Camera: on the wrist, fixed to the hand. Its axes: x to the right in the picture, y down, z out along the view.
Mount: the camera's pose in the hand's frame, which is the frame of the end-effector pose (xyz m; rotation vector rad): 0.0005 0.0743 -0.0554 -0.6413 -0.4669 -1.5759
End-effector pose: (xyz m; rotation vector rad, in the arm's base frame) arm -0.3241 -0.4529 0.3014 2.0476 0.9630 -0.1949
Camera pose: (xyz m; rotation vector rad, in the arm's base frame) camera -0.2831 -0.4370 0.3830 0.2878 1.7816 -0.9566
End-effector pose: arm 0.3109 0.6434 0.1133 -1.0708 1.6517 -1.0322
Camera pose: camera 0.2428 0.6733 0.0579 -2.9453 0.4736 -0.9217
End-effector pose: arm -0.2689 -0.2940 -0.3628 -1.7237 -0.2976 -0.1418
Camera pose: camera -0.2438 -0.3594 -0.4235 -1.6967 -2.0897 -1.0565
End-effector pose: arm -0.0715 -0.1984 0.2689 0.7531 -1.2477 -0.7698
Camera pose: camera -0.0100 -0.1546 0.3226 0.9506 -0.4656 -2.5794
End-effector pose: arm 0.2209 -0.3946 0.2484 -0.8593 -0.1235 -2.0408
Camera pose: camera 0.2486 -0.4610 0.1900 1.2171 0.3320 1.9649
